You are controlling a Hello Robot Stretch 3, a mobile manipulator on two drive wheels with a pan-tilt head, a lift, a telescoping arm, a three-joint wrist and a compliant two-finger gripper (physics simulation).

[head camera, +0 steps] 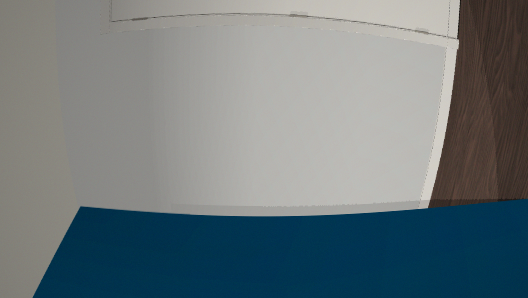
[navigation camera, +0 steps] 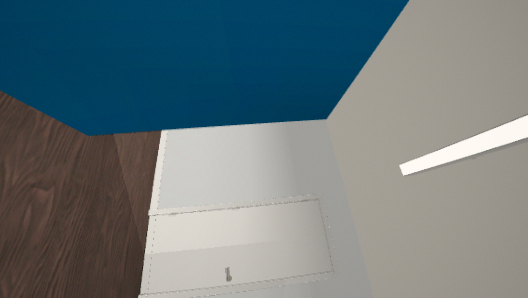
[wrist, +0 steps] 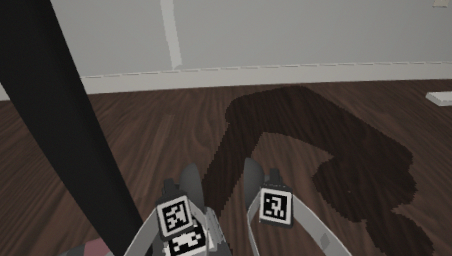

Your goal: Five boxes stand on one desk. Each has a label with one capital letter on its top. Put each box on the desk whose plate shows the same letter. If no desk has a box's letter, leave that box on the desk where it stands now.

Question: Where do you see a white door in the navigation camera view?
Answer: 284, 240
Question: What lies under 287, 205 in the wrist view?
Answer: My gripper.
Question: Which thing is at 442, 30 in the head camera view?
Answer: A white door.
